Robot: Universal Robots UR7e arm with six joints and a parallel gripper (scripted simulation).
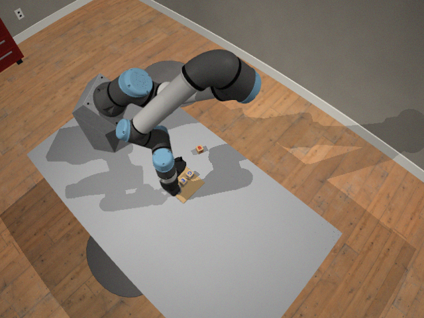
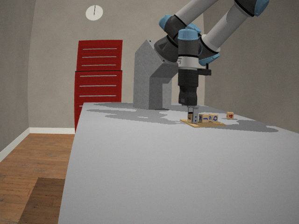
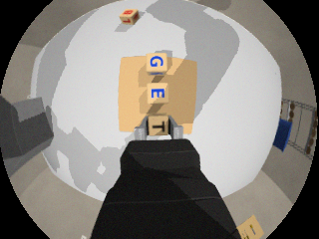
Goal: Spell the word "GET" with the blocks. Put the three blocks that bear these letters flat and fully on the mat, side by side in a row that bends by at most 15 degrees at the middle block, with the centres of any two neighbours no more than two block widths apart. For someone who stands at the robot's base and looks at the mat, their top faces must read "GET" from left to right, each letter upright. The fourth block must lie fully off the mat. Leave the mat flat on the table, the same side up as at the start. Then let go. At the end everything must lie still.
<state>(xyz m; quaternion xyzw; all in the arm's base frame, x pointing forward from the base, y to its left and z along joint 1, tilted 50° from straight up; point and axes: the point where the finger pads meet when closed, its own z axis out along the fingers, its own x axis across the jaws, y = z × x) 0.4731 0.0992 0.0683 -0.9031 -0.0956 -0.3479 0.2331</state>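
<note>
My gripper is now 20 mm past the E block and 40 mm to the right of it. From my hand the other things lie so: tan mat (20 mm behind, 40 mm to the left, 20 mm below).
</note>
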